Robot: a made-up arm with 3 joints. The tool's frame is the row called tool.
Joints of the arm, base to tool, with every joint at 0 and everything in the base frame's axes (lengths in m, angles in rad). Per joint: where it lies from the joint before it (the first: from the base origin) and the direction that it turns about. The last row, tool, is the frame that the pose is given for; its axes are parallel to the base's.
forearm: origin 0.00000 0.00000 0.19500 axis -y
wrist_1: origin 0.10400 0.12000 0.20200 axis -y
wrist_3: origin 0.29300 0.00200 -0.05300 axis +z
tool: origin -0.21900 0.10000 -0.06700
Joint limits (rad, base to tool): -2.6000..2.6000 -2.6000..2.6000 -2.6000..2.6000
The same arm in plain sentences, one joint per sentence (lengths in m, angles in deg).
The arm has three revolute joints in a row. What follows holds with every joint at zero, and every direction is one of the base frame's. The first joint lies 0.195 m along +z from the base frame's origin and rotates about -y, from -148.97 to 148.97 deg. The second joint lies 0.104 m along +x and 0.12 m along +y and 0.202 m along +z from the first joint and rotates about -y, from -148.97 to 148.97 deg. The third joint lies 0.293 m along +x and 0.002 m along +y and 0.053 m along -z from the second joint and rotates about +z, from -148.97 to 148.97 deg. The tool frame, which is the frame that the pose is given for, lies 0.219 m along -x and 0.1 m along +y and 0.067 m along -z from the third joint; its axes are parallel to the base frame's.
